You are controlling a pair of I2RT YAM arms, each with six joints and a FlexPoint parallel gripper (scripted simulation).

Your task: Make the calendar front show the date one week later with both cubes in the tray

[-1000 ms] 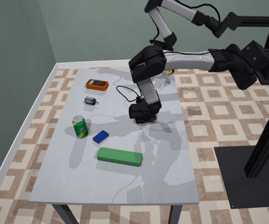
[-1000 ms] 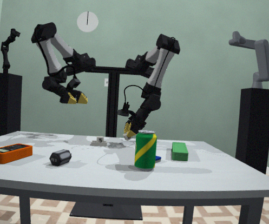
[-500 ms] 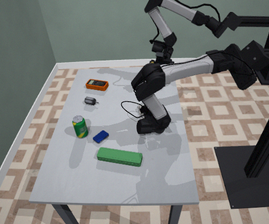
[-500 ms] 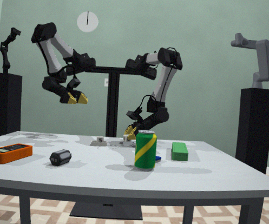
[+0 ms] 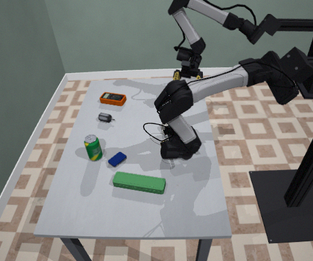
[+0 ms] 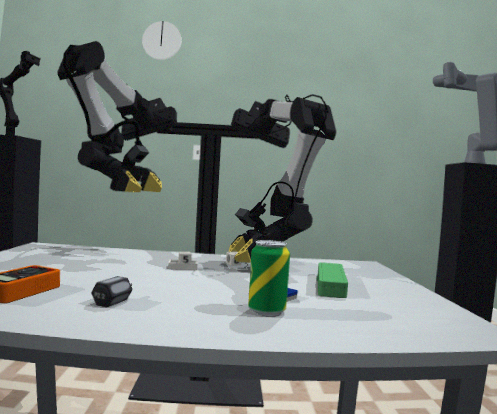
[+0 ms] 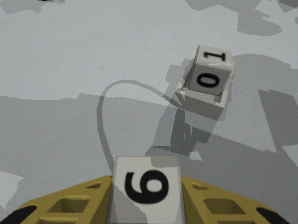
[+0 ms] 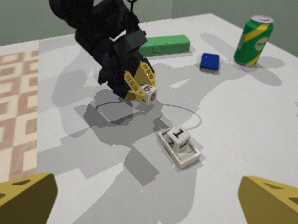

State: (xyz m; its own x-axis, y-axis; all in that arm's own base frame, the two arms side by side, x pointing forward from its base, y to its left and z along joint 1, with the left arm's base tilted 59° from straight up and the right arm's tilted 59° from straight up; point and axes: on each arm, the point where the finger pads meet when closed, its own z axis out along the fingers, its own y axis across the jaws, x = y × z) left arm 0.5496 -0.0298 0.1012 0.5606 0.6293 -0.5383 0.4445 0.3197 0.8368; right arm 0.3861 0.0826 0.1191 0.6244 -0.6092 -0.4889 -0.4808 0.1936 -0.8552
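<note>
Right now the pale calendar tray is 13 cm to the right of my left hand, 3 cm below it and 2 cm ahead of it. Also, from my left hand: orange multimeter: 37 cm to the right, 35 cm ahead, 2 cm below; blue block: 22 cm ahead, 10 cm to the left, 3 cm below; dark grey object: 34 cm ahead, 18 cm to the right, 2 cm below.
</note>
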